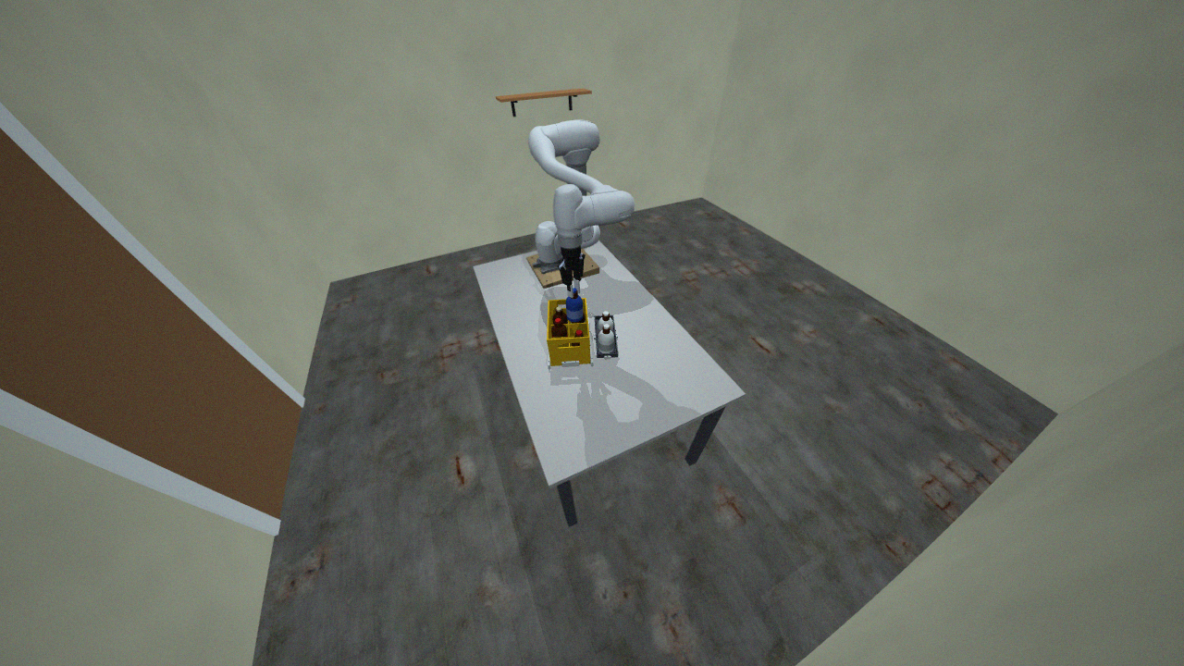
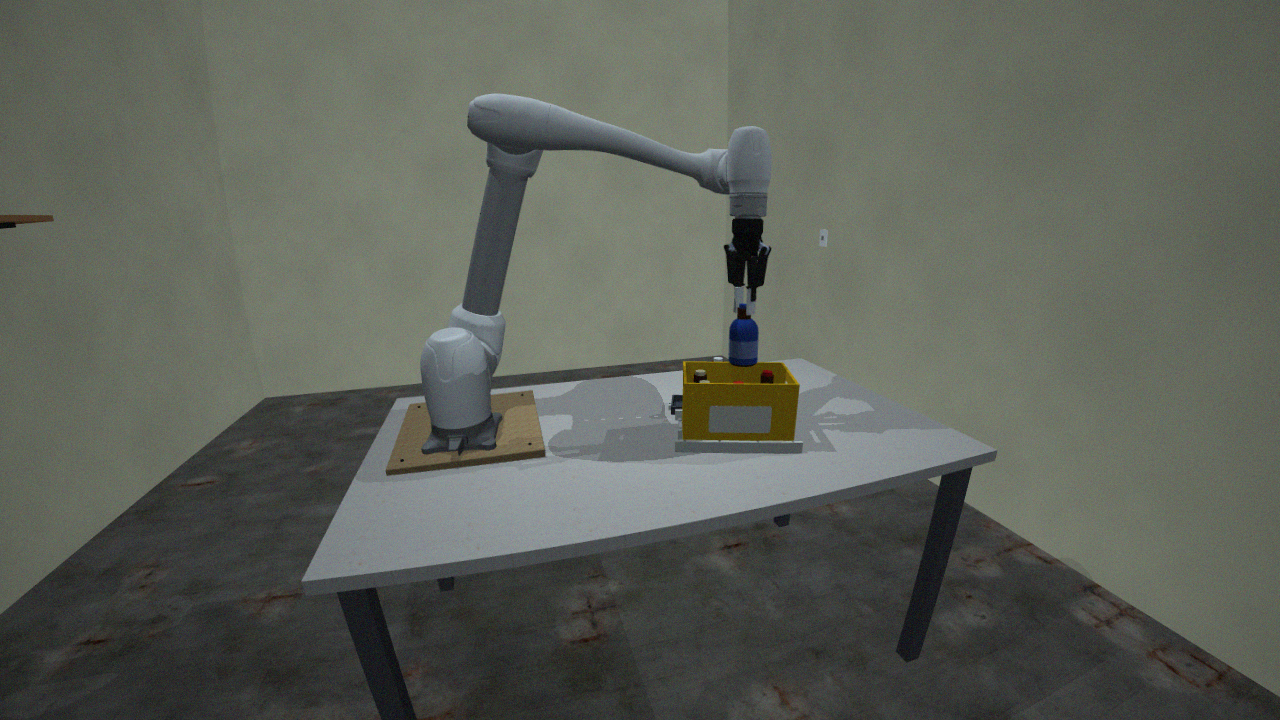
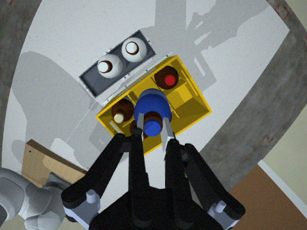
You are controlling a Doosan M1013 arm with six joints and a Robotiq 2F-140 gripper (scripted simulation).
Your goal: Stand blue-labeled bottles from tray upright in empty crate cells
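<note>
The blue-labeled bottle lies 90 mm below my hand. The rest, counted from my hand: yellow crate: 20 mm behind, 30 mm to the right, 270 mm below.
</note>
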